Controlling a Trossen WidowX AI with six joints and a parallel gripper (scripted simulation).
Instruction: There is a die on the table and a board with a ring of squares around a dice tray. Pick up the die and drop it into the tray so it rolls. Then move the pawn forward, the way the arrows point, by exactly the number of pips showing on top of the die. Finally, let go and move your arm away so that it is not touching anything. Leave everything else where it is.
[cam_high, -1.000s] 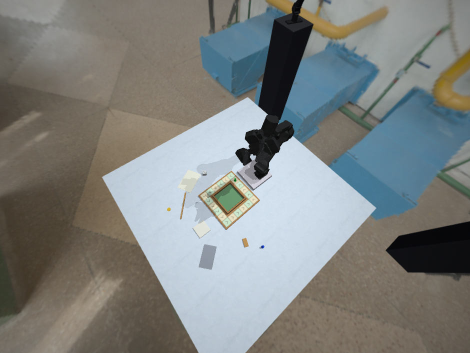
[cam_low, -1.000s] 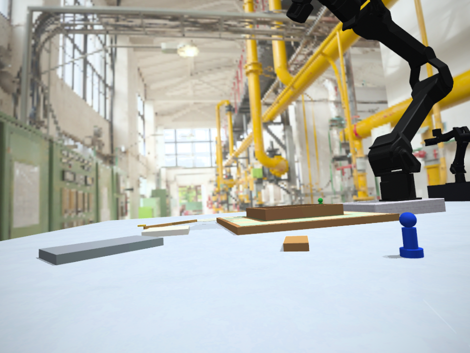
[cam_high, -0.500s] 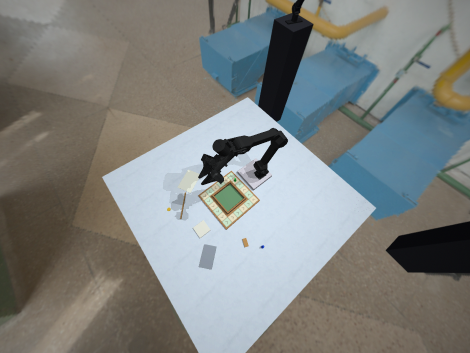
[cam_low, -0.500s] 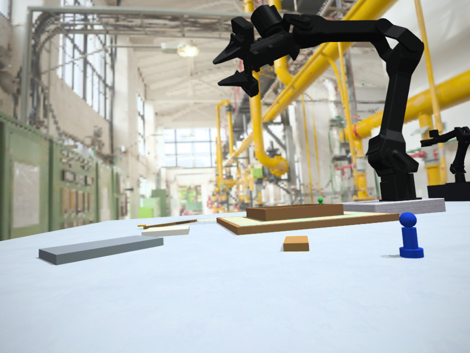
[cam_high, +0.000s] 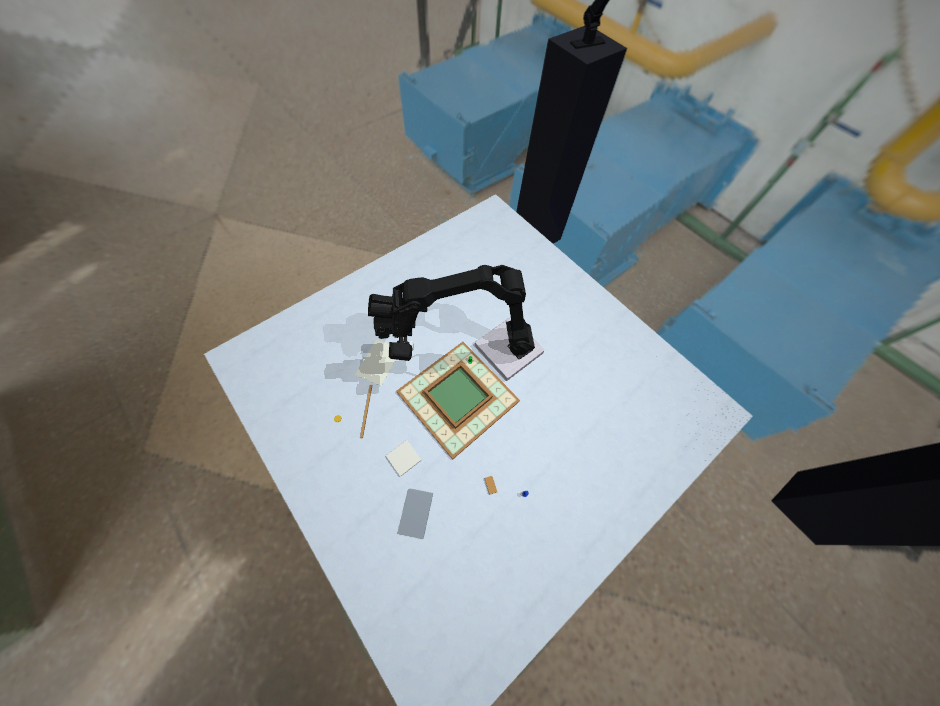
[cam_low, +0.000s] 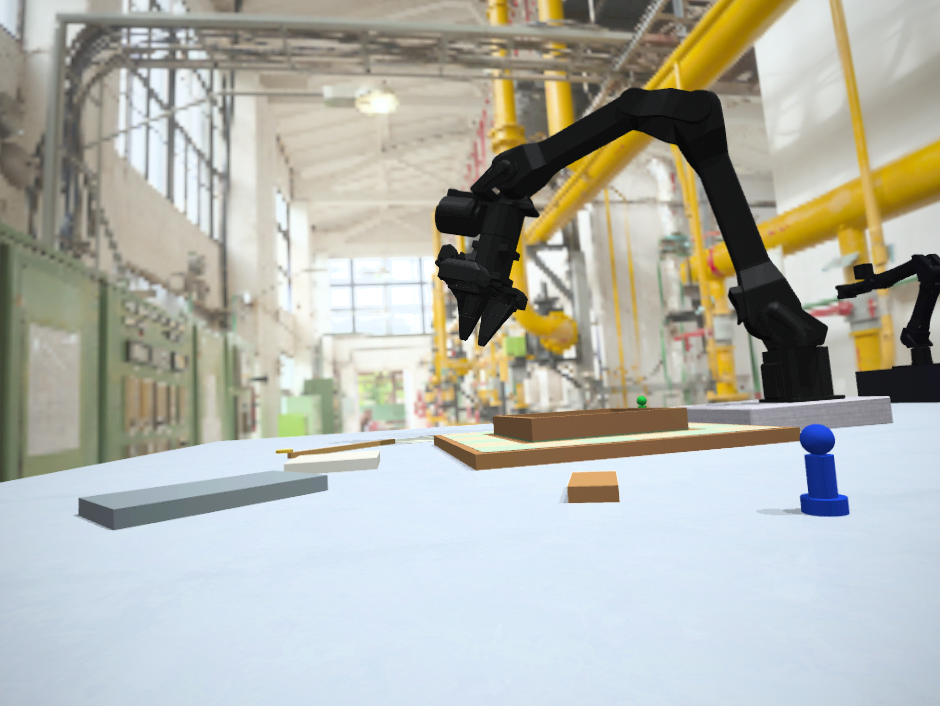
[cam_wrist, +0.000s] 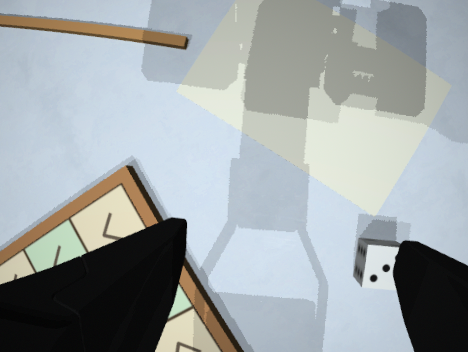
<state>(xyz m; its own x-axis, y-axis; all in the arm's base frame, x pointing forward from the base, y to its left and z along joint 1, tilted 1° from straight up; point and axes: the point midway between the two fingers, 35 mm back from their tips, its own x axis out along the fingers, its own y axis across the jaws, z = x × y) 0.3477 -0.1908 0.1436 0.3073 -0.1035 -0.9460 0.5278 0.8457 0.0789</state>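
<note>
My gripper tip is now 190 mm past the green pawn, 130 mm to the right of it and 110 mm above it. From my gripper tip the other things lie so: cream card 140 mm below, 60 mm ahead, 50 mm to the right; green dice tray 210 mm to the left, 130 mm below, 90 mm behind; thin wooden stick 180 mm ahead, 130 mm below, 80 mm to the left.
</note>
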